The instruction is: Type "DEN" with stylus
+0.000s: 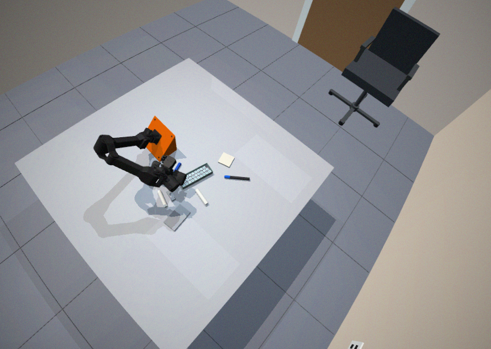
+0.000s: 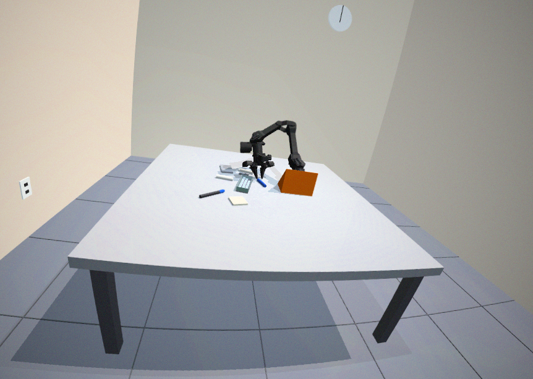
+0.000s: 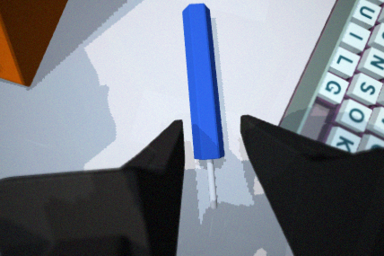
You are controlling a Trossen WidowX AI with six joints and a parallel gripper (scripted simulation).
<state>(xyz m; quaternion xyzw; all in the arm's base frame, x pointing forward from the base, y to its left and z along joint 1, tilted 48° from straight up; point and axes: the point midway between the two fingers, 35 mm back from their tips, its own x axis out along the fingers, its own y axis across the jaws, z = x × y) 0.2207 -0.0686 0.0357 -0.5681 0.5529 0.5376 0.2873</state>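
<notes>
The blue stylus is 10 mm to the right of my gripper tip and 10 mm below it. From my gripper tip the other things lie so: grey pad 190 mm ahead, 140 mm to the right, 20 mm below; cream notepad 280 mm to the left, 130 mm ahead, 20 mm below.
</notes>
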